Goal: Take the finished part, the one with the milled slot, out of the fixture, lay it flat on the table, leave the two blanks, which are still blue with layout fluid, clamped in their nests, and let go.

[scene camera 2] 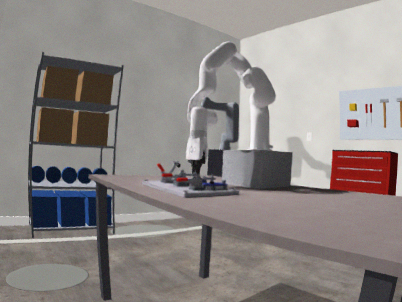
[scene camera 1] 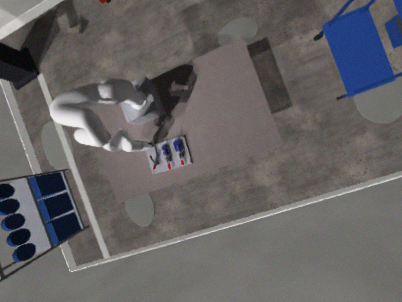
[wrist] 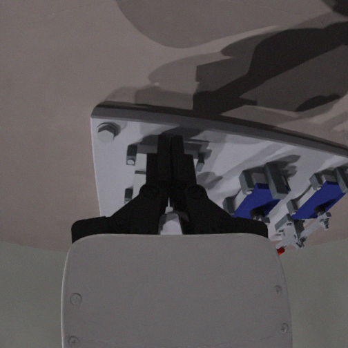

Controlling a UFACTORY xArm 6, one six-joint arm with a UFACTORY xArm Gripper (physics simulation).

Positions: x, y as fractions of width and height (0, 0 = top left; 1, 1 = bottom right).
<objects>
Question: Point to a grey finished part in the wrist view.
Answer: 0.40, 0.47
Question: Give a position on a fixture plate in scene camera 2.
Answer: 0.42, 0.62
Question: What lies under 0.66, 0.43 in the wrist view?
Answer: A fixture plate.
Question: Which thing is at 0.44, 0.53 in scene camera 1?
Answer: A fixture plate.
</objects>
